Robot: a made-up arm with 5 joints.
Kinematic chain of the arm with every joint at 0, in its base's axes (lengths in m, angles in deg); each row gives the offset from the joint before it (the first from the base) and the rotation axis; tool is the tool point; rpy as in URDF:
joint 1: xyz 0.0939 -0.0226 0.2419 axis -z
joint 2: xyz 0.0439 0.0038 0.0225 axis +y
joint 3: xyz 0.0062 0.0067 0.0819 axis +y
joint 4: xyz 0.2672 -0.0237 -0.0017 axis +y
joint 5: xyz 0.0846 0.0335 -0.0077 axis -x
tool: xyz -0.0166 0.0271 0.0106 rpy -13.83 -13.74 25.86
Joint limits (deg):
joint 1: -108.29..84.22
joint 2: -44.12..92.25
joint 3: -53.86..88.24
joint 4: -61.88..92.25
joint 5: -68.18..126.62
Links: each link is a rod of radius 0.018 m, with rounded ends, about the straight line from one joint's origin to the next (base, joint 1, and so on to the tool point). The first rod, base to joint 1, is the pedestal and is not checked.
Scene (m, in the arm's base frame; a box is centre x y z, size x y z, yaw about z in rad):
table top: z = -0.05
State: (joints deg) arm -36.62 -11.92 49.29 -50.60 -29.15
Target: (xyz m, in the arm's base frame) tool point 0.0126 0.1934 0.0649
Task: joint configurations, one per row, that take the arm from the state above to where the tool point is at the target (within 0.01 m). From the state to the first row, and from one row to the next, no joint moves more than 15 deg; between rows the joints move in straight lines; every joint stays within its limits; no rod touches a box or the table.
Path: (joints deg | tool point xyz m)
1: -49.31 -6.82 50.50 -47.61 -27.22 | 0.2590 0.2301 0.1794
2: -62.00 -1.73 51.71 -44.62 -25.30 | 0.1931 0.2498 0.1478
3: -74.69 3.37 52.91 -41.62 -23.37 | 0.1259 0.2494 0.1178
4: -87.38 8.46 54.12 -38.63 -21.45 | 0.0638 0.2297 0.0900
5: -100.06 13.56 55.33 -35.64 -19.52 | 0.0126 0.1934 0.0649

